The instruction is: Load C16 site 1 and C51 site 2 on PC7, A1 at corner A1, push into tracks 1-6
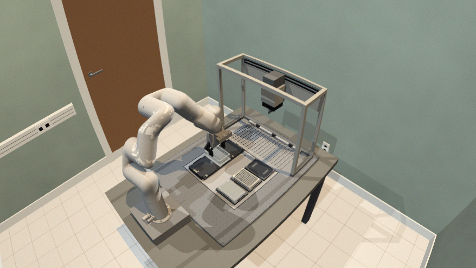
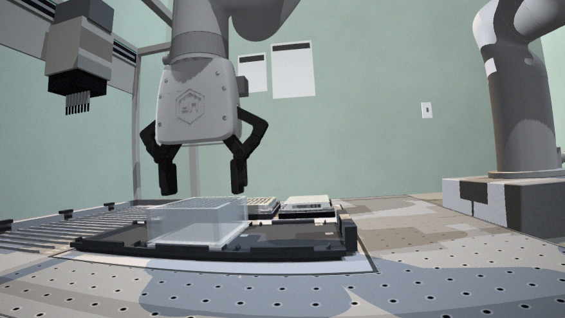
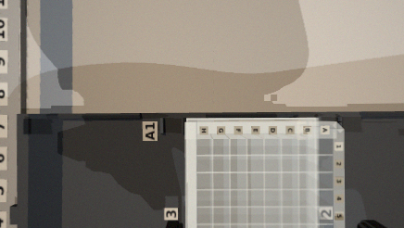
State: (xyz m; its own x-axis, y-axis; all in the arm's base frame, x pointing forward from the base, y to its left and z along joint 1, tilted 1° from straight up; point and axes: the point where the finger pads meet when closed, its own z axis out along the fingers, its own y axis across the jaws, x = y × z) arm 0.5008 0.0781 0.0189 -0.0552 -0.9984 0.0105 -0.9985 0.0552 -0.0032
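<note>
Right now the carrier PC7 is 10 mm behind my hand and 60 mm below it. From my hand the other things lie so: 384-well plate C16: 130 mm behind, 220 mm to the right, 50 mm below; then nest S3: 90 mm ahead, 240 mm to the right, 70 mm below; then nest S1: 130 mm behind, 220 mm to the right, 70 mm below.
</note>
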